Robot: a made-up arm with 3 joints. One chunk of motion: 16 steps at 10 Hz.
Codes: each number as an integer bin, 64 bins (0 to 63) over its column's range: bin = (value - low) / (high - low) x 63, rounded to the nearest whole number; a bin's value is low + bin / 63 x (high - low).
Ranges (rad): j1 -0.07..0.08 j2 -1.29..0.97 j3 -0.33..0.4
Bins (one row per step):
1: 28 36 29
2: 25 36 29
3: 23 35 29
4: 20 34 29
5: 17 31 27
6: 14 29 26
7: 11 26 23
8: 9 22 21
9: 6 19 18
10: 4 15 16
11: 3 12 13
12: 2 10 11
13: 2 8 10
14: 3 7 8
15: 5 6 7
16: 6 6 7
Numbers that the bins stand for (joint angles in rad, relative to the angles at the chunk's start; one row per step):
1: -0.0033 0.0014 0.0060
2: -0.0105 0.0014 0.0060
3: -0.0152 -0.0344 0.0060
4: -0.0224 -0.0703 0.0060
5: -0.0295 -0.1779 -0.0171
6: -0.0367 -0.2497 -0.0287
7: -0.0438 -0.3573 -0.0635
8: -0.0486 -0.5008 -0.0867
9: -0.0557 -0.6084 -0.1214
10: -0.0605 -0.7519 -0.1446
11: -0.0629 -0.8595 -0.1794
12: -0.0652 -0.9313 -0.2025
13: -0.0652 -1.0030 -0.2141
14: -0.0629 -1.0389 -0.2373
15: -0.0581 -1.0748 -0.2489
16: -0.0557 -1.0748 -0.2489

